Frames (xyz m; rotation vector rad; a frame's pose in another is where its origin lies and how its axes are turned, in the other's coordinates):
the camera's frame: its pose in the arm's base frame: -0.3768 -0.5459 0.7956 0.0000 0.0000 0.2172
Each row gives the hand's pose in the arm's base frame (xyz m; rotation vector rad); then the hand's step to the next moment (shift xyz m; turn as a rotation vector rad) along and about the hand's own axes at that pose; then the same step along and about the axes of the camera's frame.
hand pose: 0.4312 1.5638 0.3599 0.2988 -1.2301 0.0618
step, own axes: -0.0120 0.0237 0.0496 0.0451 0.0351 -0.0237
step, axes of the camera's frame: -0.0508 0.0228 0.0082 0.0365 0.0274 0.0417
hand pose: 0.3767 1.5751 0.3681 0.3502 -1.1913 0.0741
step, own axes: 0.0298 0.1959 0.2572 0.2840 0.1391 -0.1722
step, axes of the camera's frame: -0.2377 0.1575 0.1552 0.2539 0.0954 0.2368
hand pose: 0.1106 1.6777 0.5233 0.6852 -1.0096 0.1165
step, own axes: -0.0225 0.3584 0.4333 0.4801 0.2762 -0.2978
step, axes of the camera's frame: -0.4551 0.1379 0.3009 0.4261 0.1990 0.4175
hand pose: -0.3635 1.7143 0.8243 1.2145 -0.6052 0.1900
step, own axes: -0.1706 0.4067 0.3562 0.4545 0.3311 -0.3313
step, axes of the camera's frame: -0.4655 -0.0529 0.3192 0.4040 0.2600 0.4417
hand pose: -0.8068 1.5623 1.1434 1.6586 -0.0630 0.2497
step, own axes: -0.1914 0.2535 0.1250 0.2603 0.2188 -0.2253
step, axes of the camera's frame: -0.2503 -0.1197 0.1988 0.2286 0.1824 0.2844
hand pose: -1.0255 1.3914 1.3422 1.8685 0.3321 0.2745
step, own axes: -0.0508 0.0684 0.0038 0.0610 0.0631 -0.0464
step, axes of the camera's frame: -0.0479 -0.0326 0.0625 0.0548 0.0330 0.0759
